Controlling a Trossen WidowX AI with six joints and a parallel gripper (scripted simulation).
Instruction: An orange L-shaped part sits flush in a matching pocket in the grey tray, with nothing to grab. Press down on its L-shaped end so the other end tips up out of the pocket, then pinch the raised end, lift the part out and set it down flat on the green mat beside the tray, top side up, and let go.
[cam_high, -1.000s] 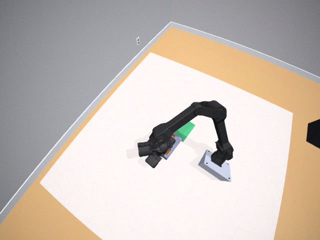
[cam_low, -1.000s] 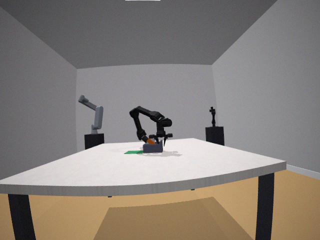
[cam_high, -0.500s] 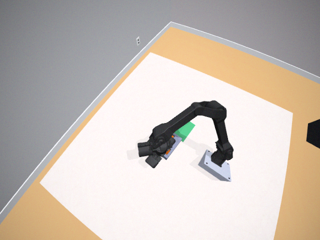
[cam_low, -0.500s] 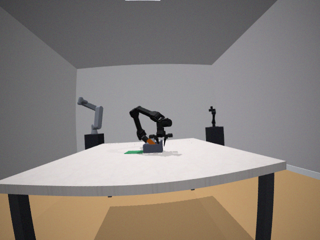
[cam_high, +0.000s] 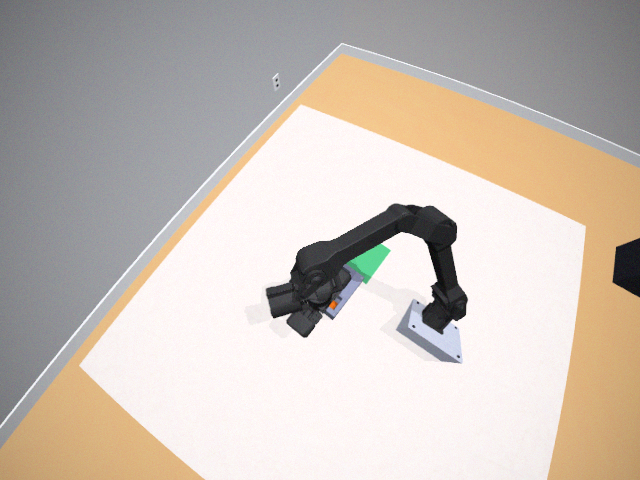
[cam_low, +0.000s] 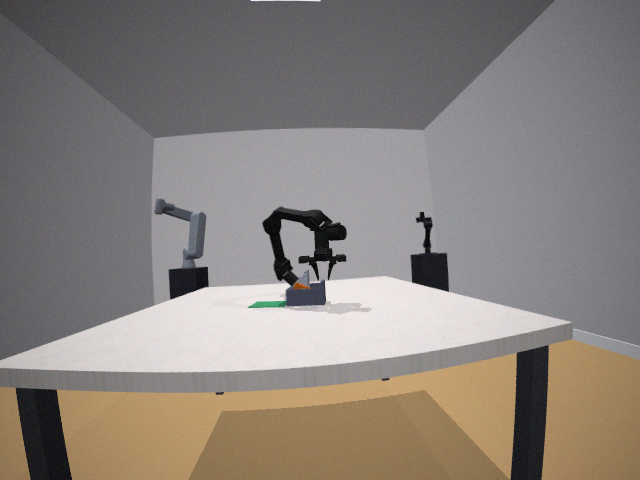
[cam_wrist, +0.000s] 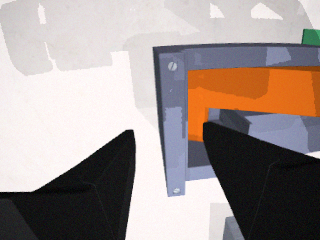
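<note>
Now: gripper tip 1 cm past the orange L-shaped part, 5 cm to the left of it and 5 cm above it. Also, from my gripper tip: green mat (3 cm behind, 23 cm to the right, 10 cm below).
</note>
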